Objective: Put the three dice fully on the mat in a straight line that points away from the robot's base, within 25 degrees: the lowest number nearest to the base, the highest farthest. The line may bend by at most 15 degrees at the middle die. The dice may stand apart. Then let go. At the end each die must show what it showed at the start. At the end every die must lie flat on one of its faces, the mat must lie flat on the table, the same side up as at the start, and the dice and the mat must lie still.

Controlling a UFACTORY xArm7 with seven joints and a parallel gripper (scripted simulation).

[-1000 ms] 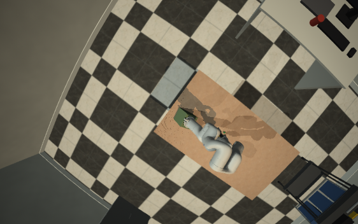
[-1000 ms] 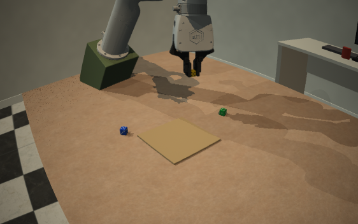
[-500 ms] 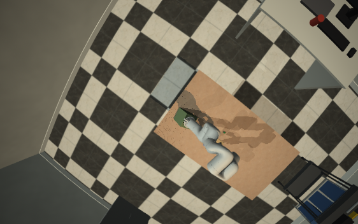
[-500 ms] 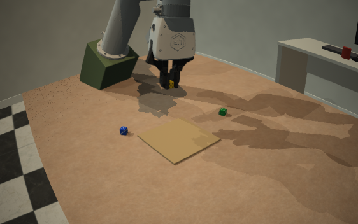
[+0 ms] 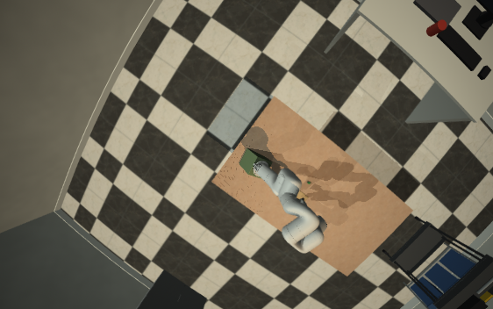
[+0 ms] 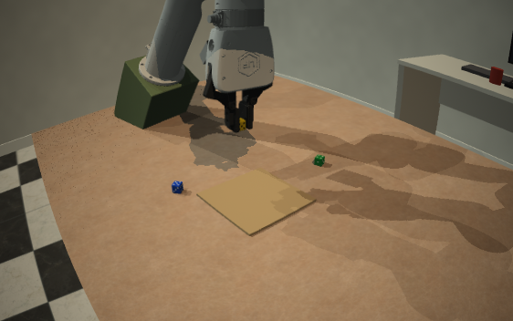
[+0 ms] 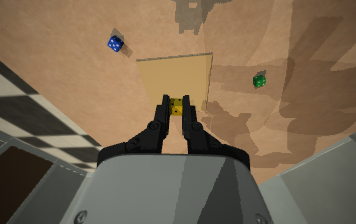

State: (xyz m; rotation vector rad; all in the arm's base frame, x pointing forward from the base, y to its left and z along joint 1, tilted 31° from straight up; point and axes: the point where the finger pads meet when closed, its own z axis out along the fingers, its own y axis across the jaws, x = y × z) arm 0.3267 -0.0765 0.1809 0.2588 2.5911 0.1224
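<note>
Now: hand 12 cm above the tan mat, 5 cm short of it and 1 cm to the left of it. From my hand the other things lie so: blue die (12 cm below, 9 cm to the right, 6 cm behind); green die (16 cm to the left, 12 cm below, 5 cm ahead); yellow die (1 cm below).
</note>
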